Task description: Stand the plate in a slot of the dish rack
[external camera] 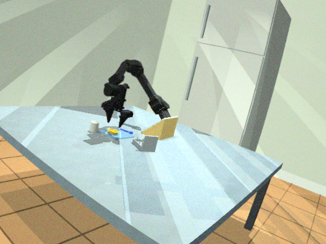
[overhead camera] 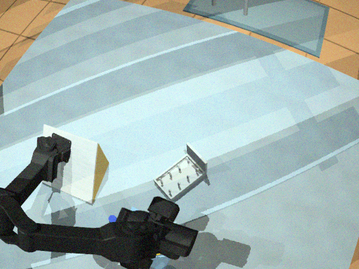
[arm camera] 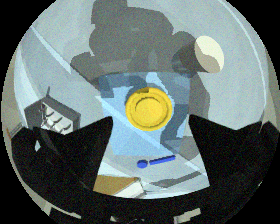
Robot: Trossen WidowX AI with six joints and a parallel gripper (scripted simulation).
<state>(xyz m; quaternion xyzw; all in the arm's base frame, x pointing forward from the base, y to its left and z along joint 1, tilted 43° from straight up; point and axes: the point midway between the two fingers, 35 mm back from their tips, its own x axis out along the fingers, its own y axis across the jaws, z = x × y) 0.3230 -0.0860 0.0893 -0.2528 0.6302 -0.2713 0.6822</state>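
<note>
Right now my gripper tip is 40 mm above the yellow plate. The rest, counted from my gripper tip: white cup 70 mm ahead, 70 mm to the right, 30 mm below; then dish rack 20 mm behind, 200 mm to the left, 30 mm below; then light blue mat 30 mm behind, 10 mm to the left, 50 mm below.
</note>
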